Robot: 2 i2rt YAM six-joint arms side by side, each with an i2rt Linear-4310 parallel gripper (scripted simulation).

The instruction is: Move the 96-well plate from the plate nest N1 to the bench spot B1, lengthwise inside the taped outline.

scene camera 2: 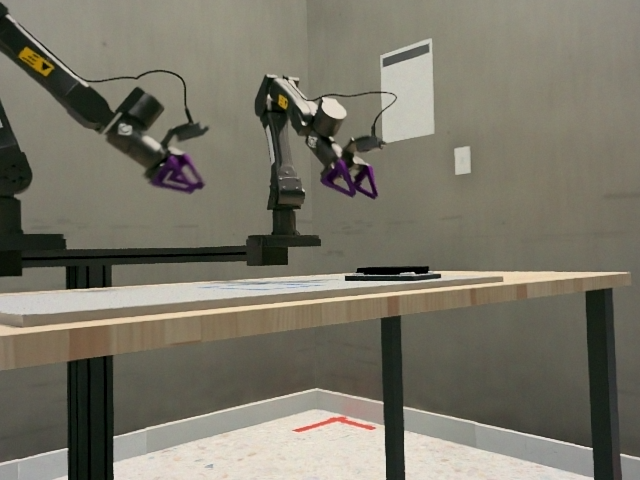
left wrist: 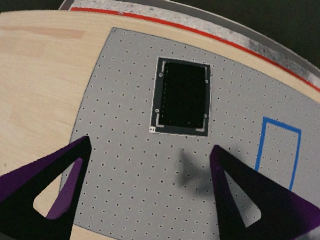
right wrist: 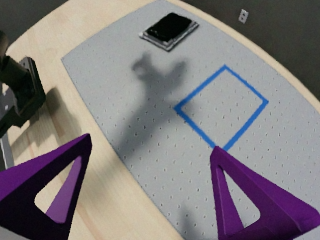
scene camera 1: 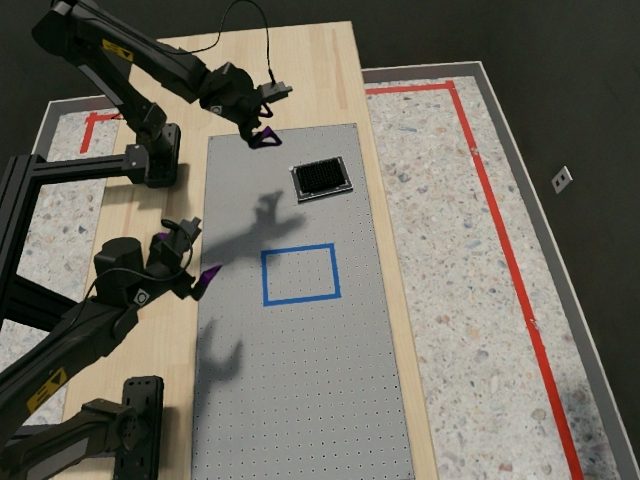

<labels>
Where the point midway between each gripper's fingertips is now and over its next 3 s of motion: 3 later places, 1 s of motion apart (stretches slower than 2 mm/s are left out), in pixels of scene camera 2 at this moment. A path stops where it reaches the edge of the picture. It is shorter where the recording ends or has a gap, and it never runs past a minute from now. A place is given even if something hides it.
My left gripper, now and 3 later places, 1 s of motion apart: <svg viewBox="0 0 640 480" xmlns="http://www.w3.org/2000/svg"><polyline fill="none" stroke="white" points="366,197 384,232 390,260 390,271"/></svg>
My right gripper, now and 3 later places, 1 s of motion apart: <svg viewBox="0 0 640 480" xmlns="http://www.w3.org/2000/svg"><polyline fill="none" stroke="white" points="201,187 261,152 215,132 208,142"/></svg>
</labels>
